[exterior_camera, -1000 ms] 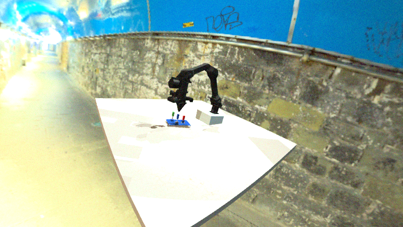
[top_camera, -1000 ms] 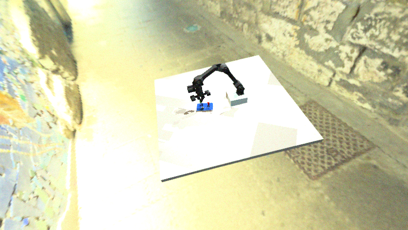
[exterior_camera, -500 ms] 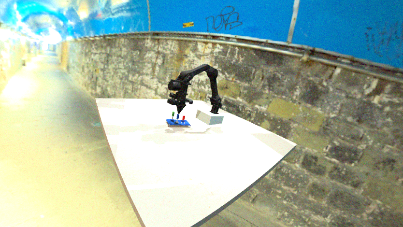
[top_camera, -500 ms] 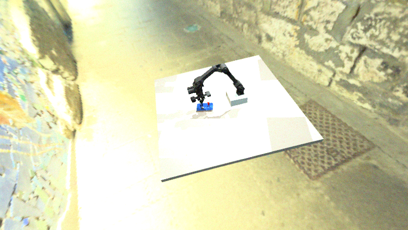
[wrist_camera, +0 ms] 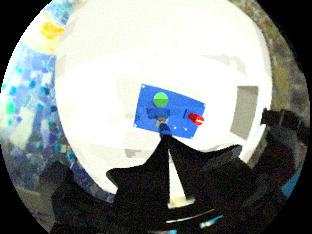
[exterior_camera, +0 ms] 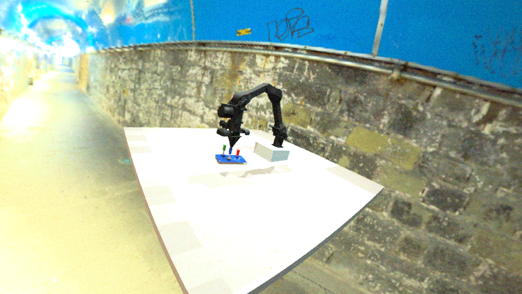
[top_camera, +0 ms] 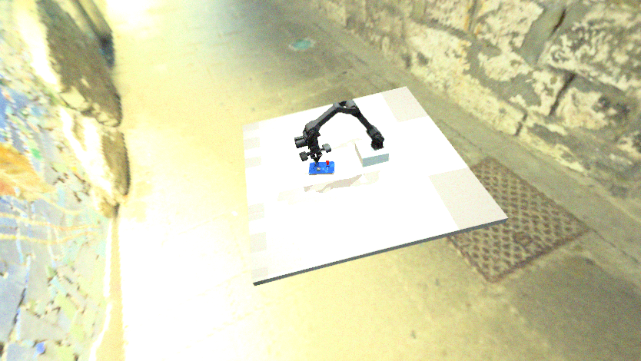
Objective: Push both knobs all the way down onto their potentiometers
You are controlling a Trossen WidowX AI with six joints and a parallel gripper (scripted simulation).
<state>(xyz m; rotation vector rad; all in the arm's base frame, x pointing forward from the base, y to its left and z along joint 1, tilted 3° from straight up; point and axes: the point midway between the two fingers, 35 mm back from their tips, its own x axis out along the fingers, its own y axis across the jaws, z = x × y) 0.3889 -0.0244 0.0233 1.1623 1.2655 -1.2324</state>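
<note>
The blue knob is 20 mm below my gripper tip. The rest, counted from my gripper tip: red knob (60 mm behind, 10 mm to the right, 30 mm below).
</note>
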